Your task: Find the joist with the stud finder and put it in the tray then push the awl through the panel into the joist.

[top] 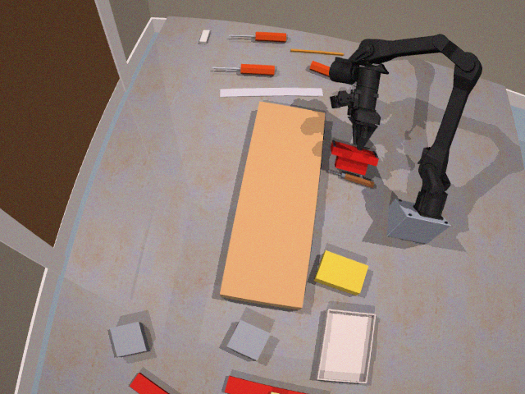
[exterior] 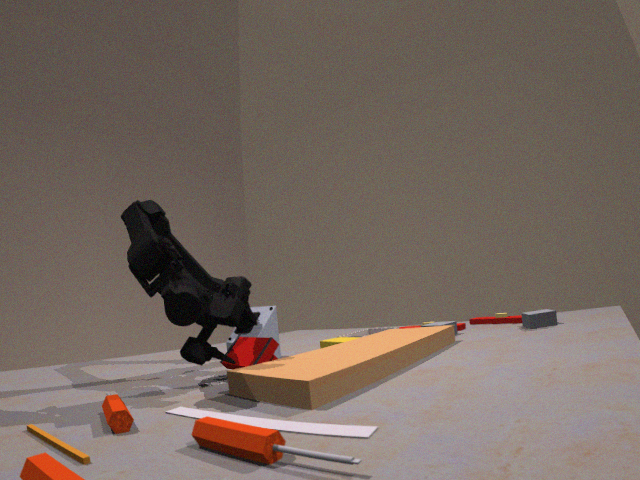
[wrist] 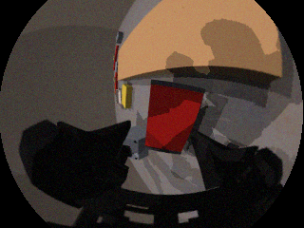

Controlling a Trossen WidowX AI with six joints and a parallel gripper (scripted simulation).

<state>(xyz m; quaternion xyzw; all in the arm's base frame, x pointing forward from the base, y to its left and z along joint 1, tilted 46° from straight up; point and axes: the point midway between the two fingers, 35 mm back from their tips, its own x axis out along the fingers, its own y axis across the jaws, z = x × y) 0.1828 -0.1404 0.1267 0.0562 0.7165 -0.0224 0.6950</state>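
My gripper tip is now 20 mm short of the red stud finder, 20 mm to the right of it and 40 mm above it. Round my gripper tip: white strip: 240 mm ahead, 190 mm to the right, 70 mm below; then brown-handled awl: 10 mm ahead, 50 mm to the left, 60 mm below; then yellow block: 10 mm ahead, 310 mm to the left, 50 mm below.
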